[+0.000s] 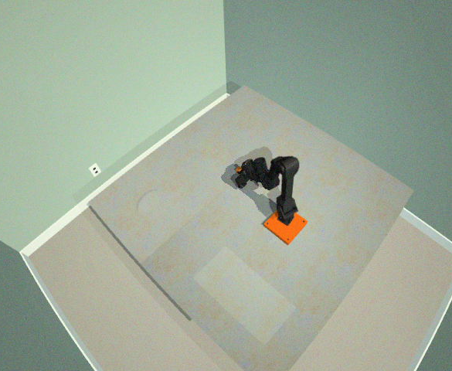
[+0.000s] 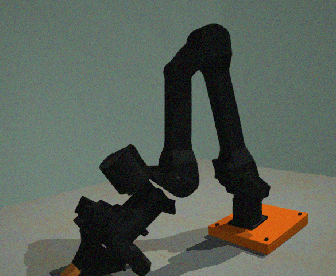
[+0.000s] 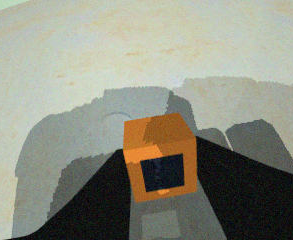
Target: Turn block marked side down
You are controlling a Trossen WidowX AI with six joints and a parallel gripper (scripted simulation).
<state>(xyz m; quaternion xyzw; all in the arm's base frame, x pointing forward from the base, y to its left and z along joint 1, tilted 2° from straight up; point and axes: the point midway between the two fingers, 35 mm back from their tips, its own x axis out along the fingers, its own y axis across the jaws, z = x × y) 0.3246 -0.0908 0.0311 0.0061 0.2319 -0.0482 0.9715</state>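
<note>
The block is 1 cm behind my gripper tip.
</note>
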